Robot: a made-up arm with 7 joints. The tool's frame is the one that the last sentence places.
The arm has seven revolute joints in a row. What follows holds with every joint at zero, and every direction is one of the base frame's. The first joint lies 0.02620 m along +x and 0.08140 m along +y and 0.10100 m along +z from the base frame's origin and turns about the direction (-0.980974, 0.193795, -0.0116), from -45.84 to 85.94 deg. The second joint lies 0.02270 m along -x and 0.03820 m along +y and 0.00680 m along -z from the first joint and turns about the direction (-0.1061, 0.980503, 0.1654), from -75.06 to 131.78 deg. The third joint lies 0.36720 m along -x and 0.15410 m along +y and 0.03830 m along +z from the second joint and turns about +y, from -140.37 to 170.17 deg. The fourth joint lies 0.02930 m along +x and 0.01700 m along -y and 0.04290 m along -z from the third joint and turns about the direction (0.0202, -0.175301, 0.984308), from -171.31 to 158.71 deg. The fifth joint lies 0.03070 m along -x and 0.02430 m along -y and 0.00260 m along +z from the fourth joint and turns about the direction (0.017, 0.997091, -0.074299), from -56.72 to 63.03 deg. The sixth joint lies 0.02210 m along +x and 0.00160 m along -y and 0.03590 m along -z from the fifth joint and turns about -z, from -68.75 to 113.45 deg. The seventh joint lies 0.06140 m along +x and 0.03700 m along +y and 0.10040 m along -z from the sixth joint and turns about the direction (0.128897, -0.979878, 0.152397), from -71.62 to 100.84 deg. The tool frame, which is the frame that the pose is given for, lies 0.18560 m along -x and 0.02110 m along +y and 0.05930 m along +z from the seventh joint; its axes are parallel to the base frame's.
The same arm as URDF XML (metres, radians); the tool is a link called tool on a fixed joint. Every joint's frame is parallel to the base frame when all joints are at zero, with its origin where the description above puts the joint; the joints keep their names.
<robot name="arm">
  <joint name="joint 1" type="revolute">
    <parent link="base_link"/>
    <child link="link1"/>
    <origin xyz="0.0262 0.0814 0.1010"/>
    <axis xyz="-0.980974 0.193795 -0.0116"/>
    <limit lower="-0.8001" upper="1.4999"/>
  </joint>
  <joint name="joint 2" type="revolute">
    <parent link="link1"/>
    <child link="link2"/>
    <origin xyz="-0.0227 0.0382 -0.0068"/>
    <axis xyz="-0.1061 0.980503 0.1654"/>
    <limit lower="-1.3100" upper="2.3000"/>
  </joint>
  <joint name="joint 3" type="revolute">
    <parent link="link2"/>
    <child link="link3"/>
    <origin xyz="-0.3672 0.1541 0.0383"/>
    <axis xyz="0 1 0"/>
    <limit lower="-2.4499" upper="2.9700"/>
  </joint>
  <joint name="joint 4" type="revolute">
    <parent link="link3"/>
    <child link="link4"/>
    <origin xyz="0.0293 -0.0170 -0.0429"/>
    <axis xyz="0.0202 -0.175301 0.984308"/>
    <limit lower="-2.9899" upper="2.7700"/>
  </joint>
  <joint name="joint 5" type="revolute">
    <parent link="link4"/>
    <child link="link5"/>
    <origin xyz="-0.0307 -0.0243 0.0026"/>
    <axis xyz="0.017 0.997091 -0.074299"/>
    <limit lower="-0.9900" upper="1.1001"/>
  </joint>
  <joint name="joint 6" type="revolute">
    <parent link="link5"/>
    <child link="link6"/>
    <origin xyz="0.0221 -0.0016 -0.0359"/>
    <axis xyz="0 0 -1"/>
    <limit lower="-1.1999" upper="1.9801"/>
  </joint>
  <joint name="joint 7" type="revolute">
    <parent link="link6"/>
    <child link="link7"/>
    <origin xyz="0.0614 0.0370 -0.1004"/>
    <axis xyz="0.128897 -0.979878 0.152397"/>
    <limit lower="-1.2500" upper="1.7600"/>
  </joint>
  <joint name="tool_joint" type="fixed">
    <parent link="link7"/>
    <child link="tool"/>
    <origin xyz="-0.1856 0.0211 0.0593"/>
  </joint>
  <link name="base_link"/>
  <link name="link1"/>
  <link name="link2"/>
  <link name="link3"/>
  <link name="link4"/>
  <link name="link5"/>
  <link name="link6"/>
  <link name="link7"/>
  <link name="tool"/>
</robot>

